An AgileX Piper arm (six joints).
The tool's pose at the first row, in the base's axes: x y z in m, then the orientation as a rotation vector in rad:
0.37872, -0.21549, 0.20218, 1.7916, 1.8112, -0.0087
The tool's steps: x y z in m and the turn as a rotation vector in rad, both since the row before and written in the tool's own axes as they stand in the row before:
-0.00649, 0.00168, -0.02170, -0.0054, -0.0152, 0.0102
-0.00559, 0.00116, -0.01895, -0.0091, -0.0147, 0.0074
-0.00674, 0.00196, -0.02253, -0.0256, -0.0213, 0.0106
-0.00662, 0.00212, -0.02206, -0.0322, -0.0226, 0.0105
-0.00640, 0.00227, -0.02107, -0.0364, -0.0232, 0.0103
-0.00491, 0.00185, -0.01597, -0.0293, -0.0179, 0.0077
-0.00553, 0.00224, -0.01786, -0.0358, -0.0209, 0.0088
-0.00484, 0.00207, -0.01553, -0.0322, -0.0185, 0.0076
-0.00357, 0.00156, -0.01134, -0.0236, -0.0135, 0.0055
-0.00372, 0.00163, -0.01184, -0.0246, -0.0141, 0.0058
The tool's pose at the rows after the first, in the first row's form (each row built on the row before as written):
0.37123, -0.21261, 0.22343, 1.7923, 1.7898, -0.0134
0.36425, -0.20978, 0.24173, 1.7880, 1.7702, -0.0154
0.35623, -0.20614, 0.26362, 1.7727, 1.7384, -0.0074
0.34795, -0.20215, 0.28484, 1.7520, 1.7040, 0.0050
0.33956, -0.19795, 0.30489, 1.7277, 1.6682, 0.0201
0.33272, -0.19447, 0.31985, 1.7078, 1.6405, 0.0324
0.32470, -0.19032, 0.33637, 1.6830, 1.6079, 0.0477
0.31729, -0.18644, 0.35047, 1.6604, 1.5791, 0.0614
0.31157, -0.18345, 0.36057, 1.6437, 1.5581, 0.0713
0.30534, -0.18019, 0.37093, 1.6263, 1.5361, 0.0815

